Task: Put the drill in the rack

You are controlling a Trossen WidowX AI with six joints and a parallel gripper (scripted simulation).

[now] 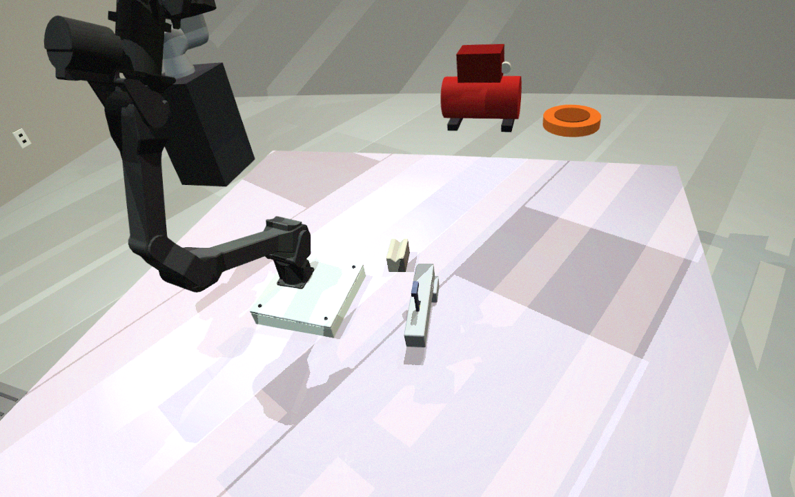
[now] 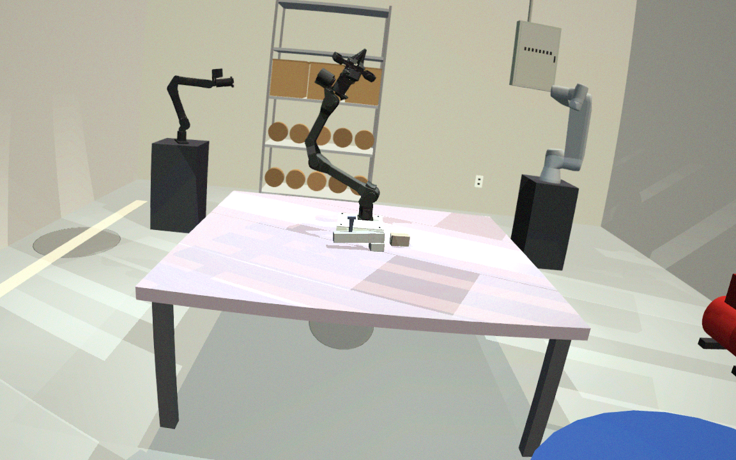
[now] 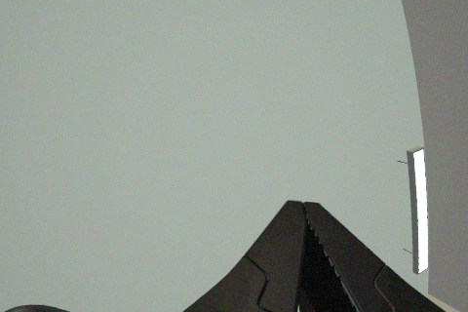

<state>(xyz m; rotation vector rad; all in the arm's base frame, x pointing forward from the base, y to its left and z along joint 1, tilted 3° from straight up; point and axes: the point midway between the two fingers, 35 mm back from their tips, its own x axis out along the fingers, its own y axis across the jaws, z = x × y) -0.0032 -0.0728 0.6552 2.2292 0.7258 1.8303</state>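
My gripper tip is 27 cm short of the dark blue key, 1 cm to the right of it and 64 cm above it. The rest, counted from my gripper tip: drill 26 cm ahead, 6 cm to the left, 68 cm below; rack 17 cm ahead, 20 cm to the left, 71 cm below; pale housing block 26 cm ahead, 5 cm to the left, 69 cm below.
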